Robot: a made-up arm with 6 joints. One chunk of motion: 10 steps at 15 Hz.
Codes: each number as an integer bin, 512 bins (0 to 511) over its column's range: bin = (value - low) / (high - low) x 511, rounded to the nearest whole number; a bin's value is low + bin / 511 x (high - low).
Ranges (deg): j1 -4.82..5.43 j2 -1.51..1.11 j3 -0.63..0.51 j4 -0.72..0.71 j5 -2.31..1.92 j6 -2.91..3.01
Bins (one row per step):
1: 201 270 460 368 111 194
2: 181 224 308 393 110 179
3: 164 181 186 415 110 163
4: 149 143 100 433 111 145
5: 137 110 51 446 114 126
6: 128 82 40 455 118 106
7: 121 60 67 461 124 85
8: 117 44 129 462 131 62
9: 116 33 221 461 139 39
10: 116 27 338 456 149 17
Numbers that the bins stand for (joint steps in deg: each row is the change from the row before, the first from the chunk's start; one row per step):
1: -0.788 -0.126 0.396 0.310 -1.391 -0.662
2: -1.189 -0.362 0.057 0.380 -1.399 -0.836
3: -1.530 -0.582 -0.215 0.441 -1.399 -1.022
4: -1.831 -0.777 -0.407 0.492 -1.391 -1.230
5: -2.072 -0.946 -0.516 0.528 -1.366 -1.450
6: -2.252 -1.090 -0.541 0.553 -1.333 -1.682
7: -2.393 -1.202 -0.481 0.570 -1.284 -1.925
8: -2.473 -1.284 -0.342 0.573 -1.226 -2.192
9: -2.493 -1.341 -0.137 0.570 -1.159 -2.458
10: -2.493 -1.372 0.124 0.556 -1.077 -2.713

